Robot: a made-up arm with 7 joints.
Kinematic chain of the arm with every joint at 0, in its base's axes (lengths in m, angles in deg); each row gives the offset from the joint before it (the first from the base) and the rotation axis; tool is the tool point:
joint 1: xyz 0 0 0 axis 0 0.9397 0.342
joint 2: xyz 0 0 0 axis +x
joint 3: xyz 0 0 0 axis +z
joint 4: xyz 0.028 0 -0.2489 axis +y
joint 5: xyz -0.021 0 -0.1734 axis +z
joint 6: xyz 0 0 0 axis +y
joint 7: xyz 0 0 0 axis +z
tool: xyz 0 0 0
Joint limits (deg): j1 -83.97..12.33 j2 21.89..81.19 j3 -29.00..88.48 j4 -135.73..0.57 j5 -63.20..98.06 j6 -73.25..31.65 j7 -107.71..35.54
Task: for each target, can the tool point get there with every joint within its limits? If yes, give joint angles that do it. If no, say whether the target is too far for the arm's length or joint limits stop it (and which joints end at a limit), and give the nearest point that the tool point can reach.
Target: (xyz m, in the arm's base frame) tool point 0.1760 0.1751 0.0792
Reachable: yes | joints -22.45 69.03 26.84 -120.15 -34.60 17.45 22.13
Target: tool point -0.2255 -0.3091 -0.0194
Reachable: no: joint limits stop it (at a limit: joint 1, joint 2, joint 3, joint 4) | nearest point 0.1562 -0.1141 0.0945 | short by 0.444 m
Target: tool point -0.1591 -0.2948 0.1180
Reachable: no: joint limits stop it (at a limit: joint 1, joint 2, joint 3, joint 4) | nearest point 0.1562 -0.1141 0.0945 | short by 0.364 m
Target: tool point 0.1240 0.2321 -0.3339
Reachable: yes | joints -13.66 29.21 53.01 -12.82 -14.53 -20.16 -61.61
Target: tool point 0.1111 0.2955 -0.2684
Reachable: yes | joints -2.69 36.29 39.54 -39.62 40.56 -39.40 -87.01
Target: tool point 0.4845 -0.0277 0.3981
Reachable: no: too far | nearest point 0.3360 0.0236 0.1673 | short by 0.279 m
